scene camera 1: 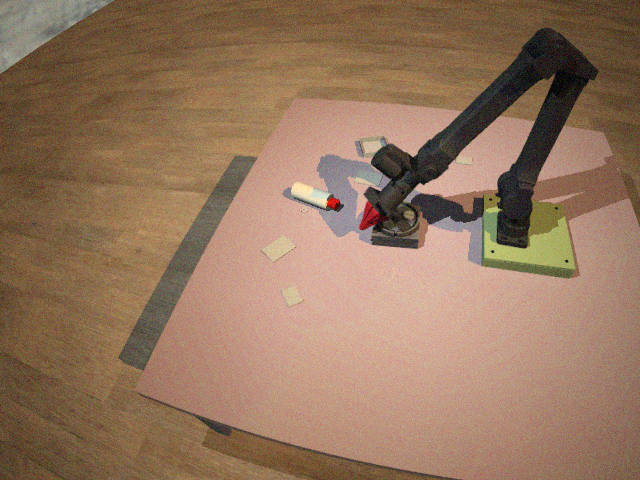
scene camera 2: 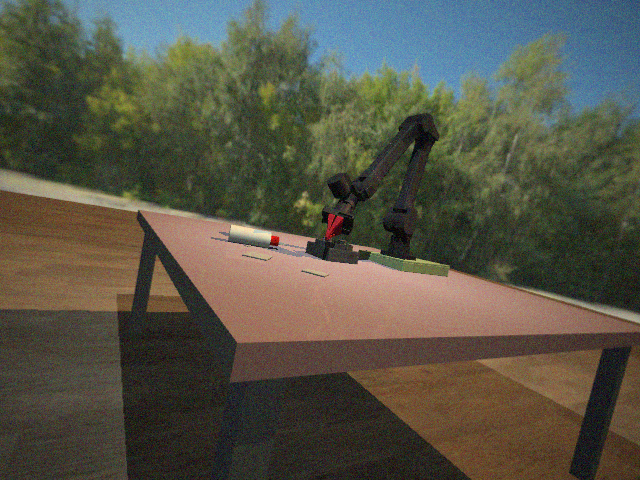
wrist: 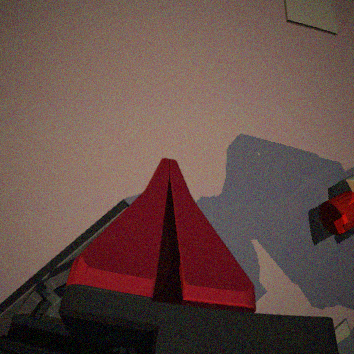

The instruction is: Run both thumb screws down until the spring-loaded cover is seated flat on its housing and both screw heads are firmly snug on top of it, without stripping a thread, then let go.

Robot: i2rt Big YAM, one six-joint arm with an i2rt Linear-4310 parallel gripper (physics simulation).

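Frame: origin at the arm's base, x ahead, y left, z up, level; centimetres.
Seen in the pictures: gripper, fingertip midpoint: (scene camera 1: 360,229) (scene camera 2: 325,238) (wrist: 166,167); arm's base, link origin: (scene camera 1: 511,230) (scene camera 2: 397,257).
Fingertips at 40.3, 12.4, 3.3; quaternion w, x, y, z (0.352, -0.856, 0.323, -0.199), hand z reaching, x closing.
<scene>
Pixels of each thing's top centre, then the offset from my fingertips to it, as dx, dy, dz.
- dark square housing, top centre: (scene camera 1: 397,216) (scene camera 2: 334,241) -8.1, -7.9, -1.2
- white bottle, top centre: (scene camera 1: 315,190) (scene camera 2: 255,229) +17.4, -13.0, -1.8
- red cap, top centre: (scene camera 1: 333,199) (scene camera 2: 275,236) +11.4, -11.5, -2.8
The dark square housing (scene camera 1: 395,241) (scene camera 2: 338,254) (wrist: 62,253) stands on the pink table, with a round ringed part on its top. In the wrist view a part of it shows at the lower left, behind the gripper. My gripper (scene camera 1: 362,227) (scene camera 2: 329,238) (wrist: 166,167) is shut, its red fingertips together with nothing between them. In scene camera 1 the fingertips are by the housing's left side; in scene camera 2 they are low at its top. The arm hides part of the housing. I cannot make out the two thumb screws or whether the cover is flat.
A white bottle (scene camera 1: 310,195) (scene camera 2: 250,236) with a red cap (scene camera 1: 333,203) (scene camera 2: 275,240) (wrist: 340,213) lies left of the housing. Flat pale pieces (scene camera 1: 279,248) (scene camera 1: 292,296) lie front left. A small frame-like tray stands behind. The yellow-green arm base (scene camera 1: 547,258) (scene camera 2: 418,265) is at the right.
</scene>
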